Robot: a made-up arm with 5 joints.
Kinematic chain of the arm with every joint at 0, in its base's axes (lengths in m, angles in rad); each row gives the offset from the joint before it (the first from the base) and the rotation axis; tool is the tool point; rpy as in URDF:
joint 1: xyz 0.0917 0 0.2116 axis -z
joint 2: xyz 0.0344 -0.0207 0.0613 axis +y
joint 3: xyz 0.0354 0 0.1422 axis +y
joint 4: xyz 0.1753 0 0.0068 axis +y
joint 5: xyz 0.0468 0.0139 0 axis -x
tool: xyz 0 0 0 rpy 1.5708 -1.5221 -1.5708
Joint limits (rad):
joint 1: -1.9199..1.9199
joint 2: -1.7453..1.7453
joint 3: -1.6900..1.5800
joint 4: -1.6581..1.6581
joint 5: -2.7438..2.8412
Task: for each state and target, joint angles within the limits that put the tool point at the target. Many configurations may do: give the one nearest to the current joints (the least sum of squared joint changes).
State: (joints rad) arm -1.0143 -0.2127 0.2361 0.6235 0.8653
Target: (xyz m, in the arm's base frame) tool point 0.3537 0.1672 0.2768
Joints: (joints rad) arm -0.5899 0.4172 0.0546 0.4811 0.8653
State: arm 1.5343 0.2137 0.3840 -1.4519 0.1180
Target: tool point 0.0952 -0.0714 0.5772
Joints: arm 1.4265 -0.5926 -0.2098 -1.4680 0.1180
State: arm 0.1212 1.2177 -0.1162 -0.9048 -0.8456
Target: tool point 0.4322 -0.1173 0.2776
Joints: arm 0.3129 0.8349 -0.2964 -0.9691 -0.8456
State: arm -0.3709 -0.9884 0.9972 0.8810 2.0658
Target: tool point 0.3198 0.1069 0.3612
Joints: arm -0.4653 -0.1786 0.3670 0.5578 2.0658
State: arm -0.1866 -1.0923 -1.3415 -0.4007 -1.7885
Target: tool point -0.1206 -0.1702 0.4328
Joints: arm -0.6508 -1.0060 -1.6900 -0.7842 -1.7885
